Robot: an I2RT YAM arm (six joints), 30 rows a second.
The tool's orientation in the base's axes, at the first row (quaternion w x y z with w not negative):
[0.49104, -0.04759, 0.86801, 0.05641]
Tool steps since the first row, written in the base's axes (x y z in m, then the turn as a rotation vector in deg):
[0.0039, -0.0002, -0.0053, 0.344, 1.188, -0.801]
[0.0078, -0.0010, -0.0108, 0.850, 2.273, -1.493]
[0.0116, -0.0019, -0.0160, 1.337, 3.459, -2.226]
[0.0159, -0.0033, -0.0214, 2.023, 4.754, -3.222]
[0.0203, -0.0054, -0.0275, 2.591, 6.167, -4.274]
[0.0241, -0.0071, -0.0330, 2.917, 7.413, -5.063]
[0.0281, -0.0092, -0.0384, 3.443, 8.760, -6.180]
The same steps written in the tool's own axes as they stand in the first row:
[0.0026, -0.0010, 0.0060, 0.478, 1.087, 0.873]
[0.0053, -0.0026, 0.0120, 0.783, 2.054, 1.812]
[0.0078, -0.0043, 0.0177, 1.129, 3.123, 2.771]
[0.0103, -0.0066, 0.0239, 1.596, 4.258, 4.049]
[0.0133, -0.0096, 0.0305, 2.169, 5.523, 5.273]
[0.0161, -0.0120, 0.0363, 2.644, 6.670, 6.133]
[0.0188, -0.0149, 0.0421, 3.296, 7.873, 7.344]

